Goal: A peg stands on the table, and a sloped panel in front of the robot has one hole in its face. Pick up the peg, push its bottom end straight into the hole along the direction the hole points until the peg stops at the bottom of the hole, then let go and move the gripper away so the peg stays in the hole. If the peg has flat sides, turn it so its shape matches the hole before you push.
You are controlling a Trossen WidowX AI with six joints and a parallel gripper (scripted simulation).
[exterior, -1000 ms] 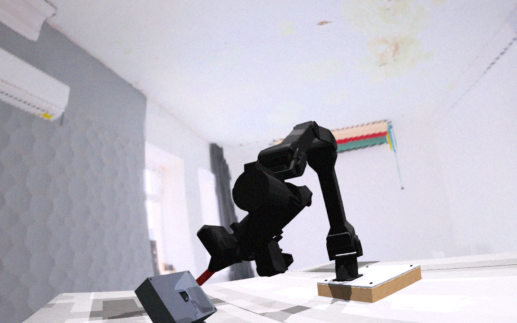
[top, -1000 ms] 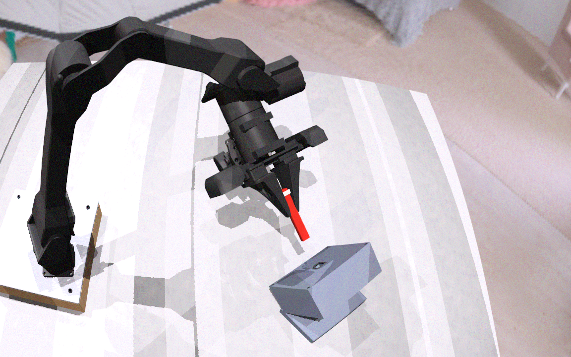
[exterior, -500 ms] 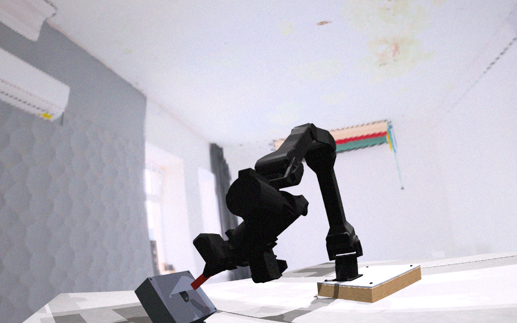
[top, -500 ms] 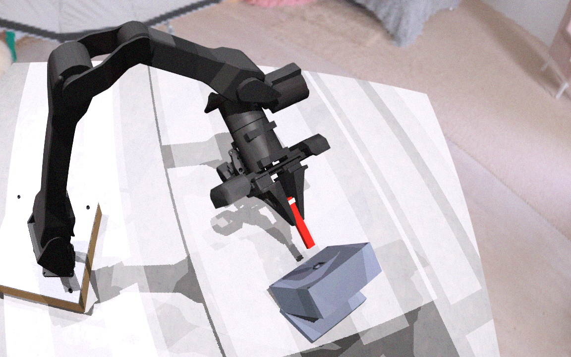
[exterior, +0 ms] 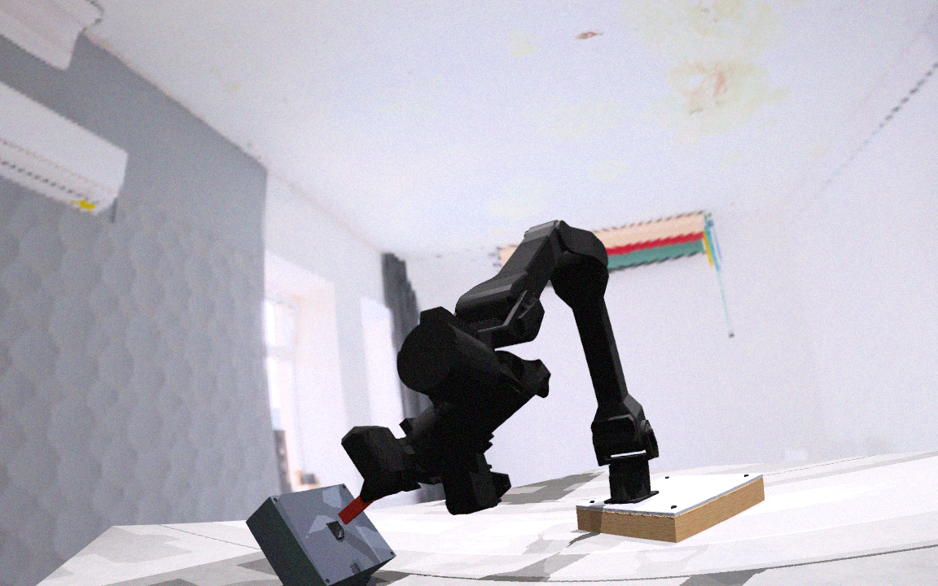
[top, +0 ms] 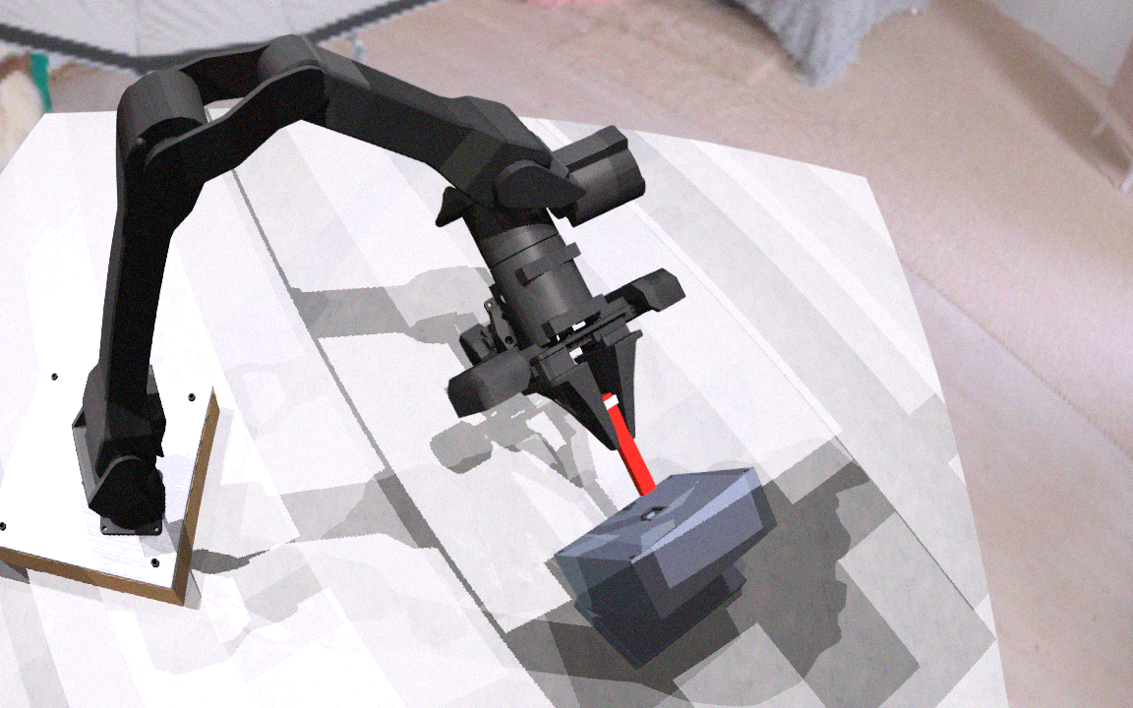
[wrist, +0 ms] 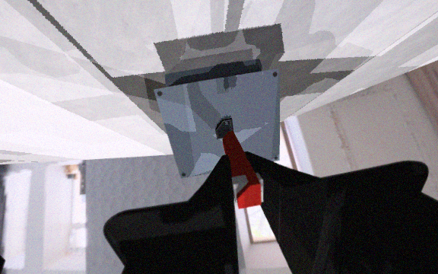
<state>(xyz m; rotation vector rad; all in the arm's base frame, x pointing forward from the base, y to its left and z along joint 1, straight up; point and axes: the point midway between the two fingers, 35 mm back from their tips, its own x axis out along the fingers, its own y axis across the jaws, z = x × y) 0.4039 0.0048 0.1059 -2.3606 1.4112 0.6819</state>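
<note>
Right now my gripper tip is 60 mm to the left of the grey-blue sloped panel, 50 mm above it and 30 mm short of it. Round my gripper tip: red peg: 10 mm to the left, 10 mm behind, 10 mm above.
</note>
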